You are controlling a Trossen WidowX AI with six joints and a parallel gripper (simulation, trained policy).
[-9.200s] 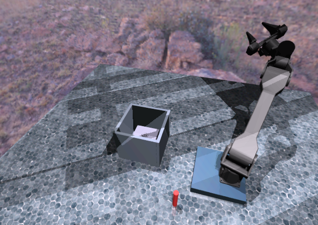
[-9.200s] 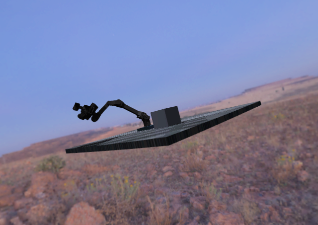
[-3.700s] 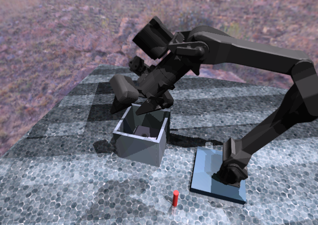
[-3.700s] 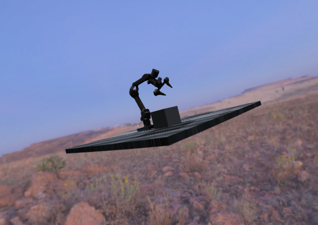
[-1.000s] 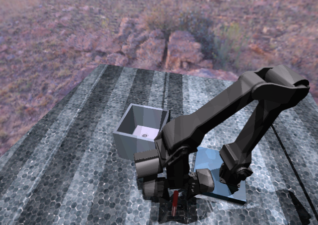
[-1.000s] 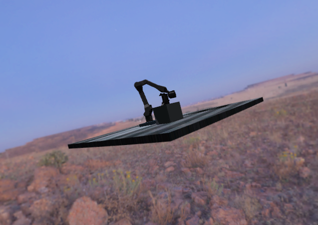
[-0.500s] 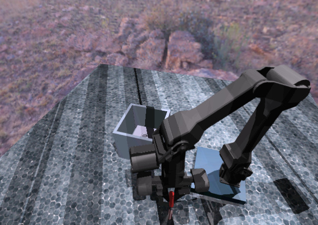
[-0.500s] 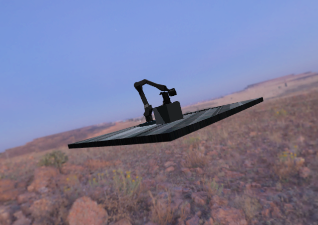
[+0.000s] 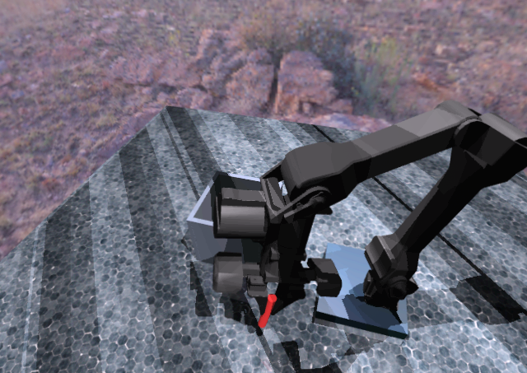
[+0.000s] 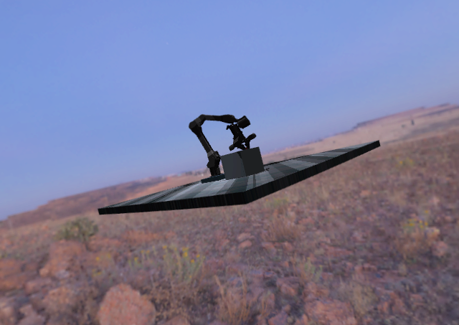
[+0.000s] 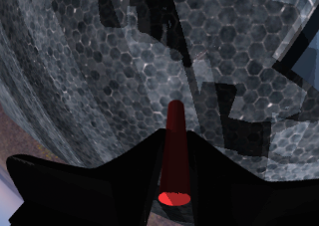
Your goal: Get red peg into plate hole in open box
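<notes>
Now: the plate 130 mm ahead of my gripper tip, 200 mm to the right of it and 70 mm below it. Also, from my gripper tip: red peg: right at my gripper tip.
</notes>
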